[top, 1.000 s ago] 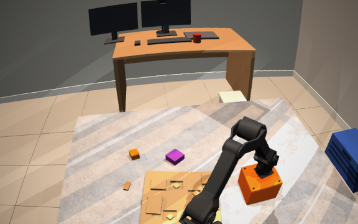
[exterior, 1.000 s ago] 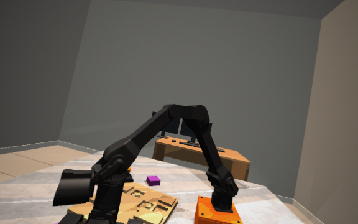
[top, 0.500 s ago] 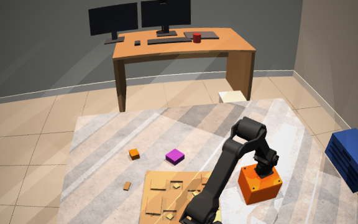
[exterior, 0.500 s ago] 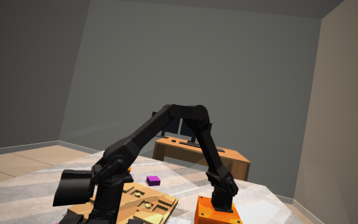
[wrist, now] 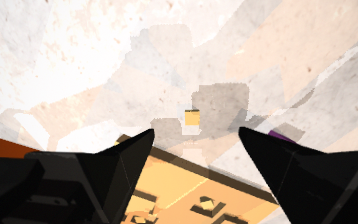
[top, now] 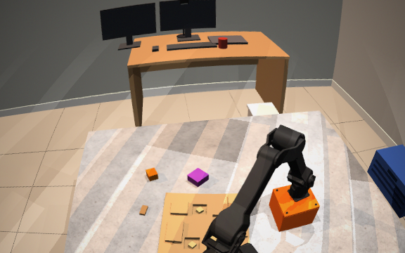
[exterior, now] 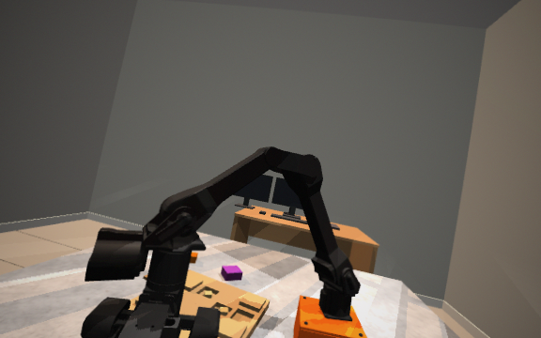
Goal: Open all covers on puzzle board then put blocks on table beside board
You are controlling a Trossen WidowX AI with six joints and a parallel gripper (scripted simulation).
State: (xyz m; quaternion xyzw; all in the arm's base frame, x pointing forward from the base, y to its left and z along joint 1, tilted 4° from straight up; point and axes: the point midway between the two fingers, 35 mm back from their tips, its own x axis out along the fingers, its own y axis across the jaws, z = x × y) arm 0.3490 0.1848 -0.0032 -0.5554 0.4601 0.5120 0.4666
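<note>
The tan puzzle board is 250 mm to the right of my gripper tip, 30 mm below it and 30 mm behind it. Round my gripper tip: flat brown piece (370 mm to the right, 170 mm ahead, 40 mm below).
</note>
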